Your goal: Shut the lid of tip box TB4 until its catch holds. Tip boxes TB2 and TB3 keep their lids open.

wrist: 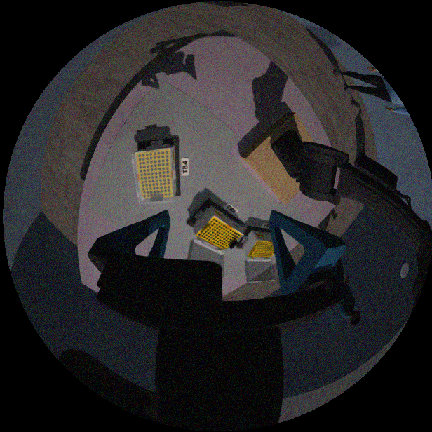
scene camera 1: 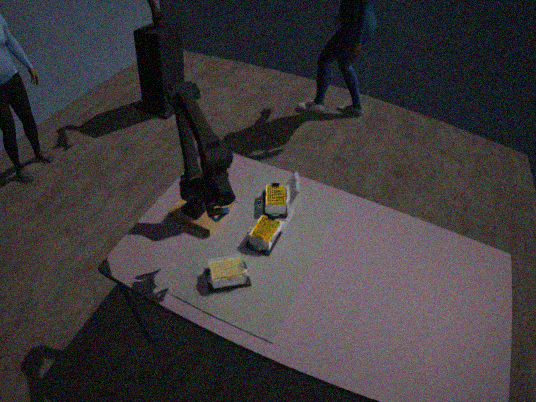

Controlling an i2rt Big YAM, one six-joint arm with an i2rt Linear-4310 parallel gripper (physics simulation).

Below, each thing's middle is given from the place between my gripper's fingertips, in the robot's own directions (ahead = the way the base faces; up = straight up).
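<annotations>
Tip box TB4 (wrist: 173, 142): 9 cm ahead of my hand, 7 cm to the right of it, 22 cm below it.
</annotations>
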